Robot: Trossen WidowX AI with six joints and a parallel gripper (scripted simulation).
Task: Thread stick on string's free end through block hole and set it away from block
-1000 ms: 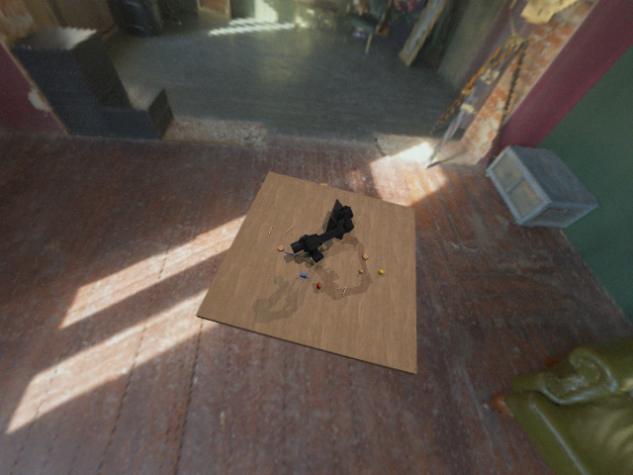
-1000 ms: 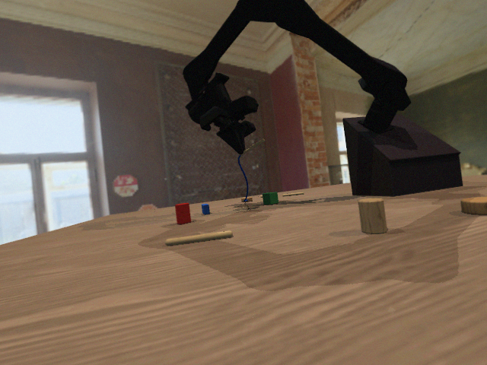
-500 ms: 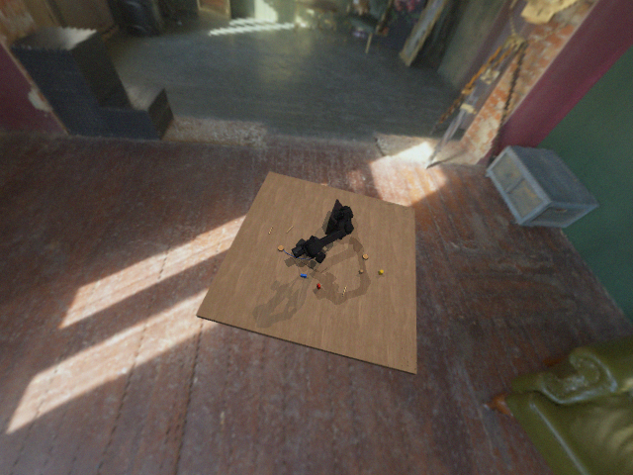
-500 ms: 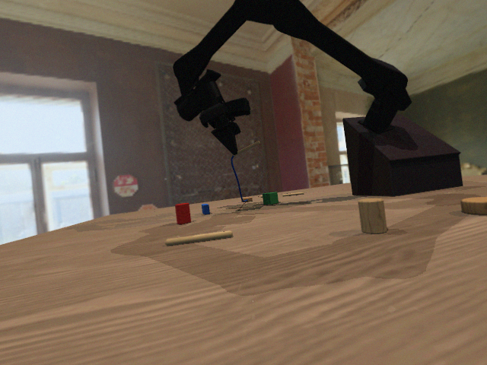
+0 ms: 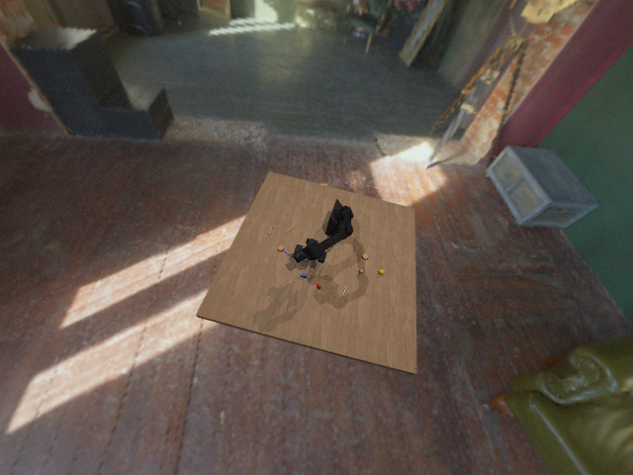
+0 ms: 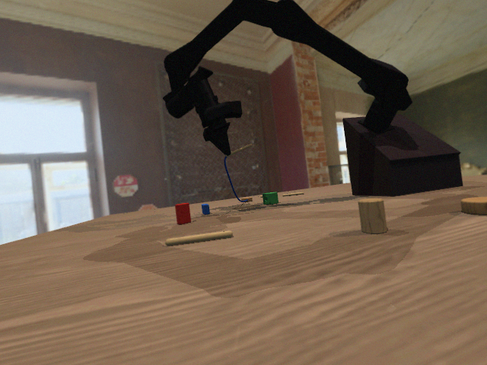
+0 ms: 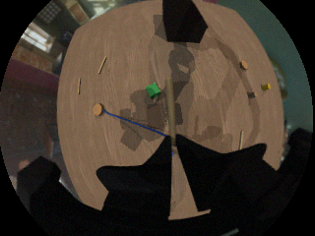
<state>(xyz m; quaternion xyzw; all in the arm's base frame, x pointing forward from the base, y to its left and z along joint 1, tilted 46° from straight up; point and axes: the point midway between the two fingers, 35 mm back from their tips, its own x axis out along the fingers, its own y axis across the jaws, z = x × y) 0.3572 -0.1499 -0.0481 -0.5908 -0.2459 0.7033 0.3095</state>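
Now: the blue block 130 mm below my gripper tip, 70 mm ahead of it and 20 mm to the right of it. Also, from my gripper tip: green block: 130 mm below, 110 mm behind, 10 mm to the right; then round wooden button: 210 mm to the right, 130 mm below, 110 mm behind; then red block: 130 mm ahead, 120 mm below, 90 mm to the left.
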